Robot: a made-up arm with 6 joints.
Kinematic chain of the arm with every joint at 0, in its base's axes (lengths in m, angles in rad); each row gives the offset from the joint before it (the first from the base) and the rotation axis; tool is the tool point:
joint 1: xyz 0 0 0.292 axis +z
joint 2: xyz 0 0 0 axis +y
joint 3: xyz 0 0 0.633 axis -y
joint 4: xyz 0 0 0 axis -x
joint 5: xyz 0.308 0 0 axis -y
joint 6: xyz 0 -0.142 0 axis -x
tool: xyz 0 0 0
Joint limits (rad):
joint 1: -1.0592..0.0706
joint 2: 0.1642..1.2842
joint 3: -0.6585..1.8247
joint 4: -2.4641..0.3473
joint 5: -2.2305..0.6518
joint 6: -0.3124..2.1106
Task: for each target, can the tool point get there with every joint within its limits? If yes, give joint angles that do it. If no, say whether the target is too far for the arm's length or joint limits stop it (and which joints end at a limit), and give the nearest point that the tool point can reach.
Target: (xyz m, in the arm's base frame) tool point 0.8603 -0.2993 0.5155
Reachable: yes | joints -0.3222 1.1375 1.4433 -1.4900 -1.4580 0.0907
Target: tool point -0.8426 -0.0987 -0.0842
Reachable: no: joint limits stop it (at a limit: joint 1, joint 2, joint 3) | nearest point 0.1062 -0.4099 0.2175 | short by 1.043 m
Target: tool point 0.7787 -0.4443 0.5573
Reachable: yes | joints -0.5138 1.0821 1.4197 -1.5412 -0.3821 0.8986
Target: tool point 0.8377 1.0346 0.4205
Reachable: no: too far | nearest point 0.8985 0.1745 0.4205 | short by 0.862 m
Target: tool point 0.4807 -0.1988 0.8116
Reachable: yes | joints -0.1163 0.3264 0.0336 0.0660 0.3176 1.2694
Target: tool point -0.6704 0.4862 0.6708
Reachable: no: joint limits stop it (at a limit: joint 1, joint 2, joint 3) | nearest point 0.2232 0.1013 0.6135 | short by 0.975 m
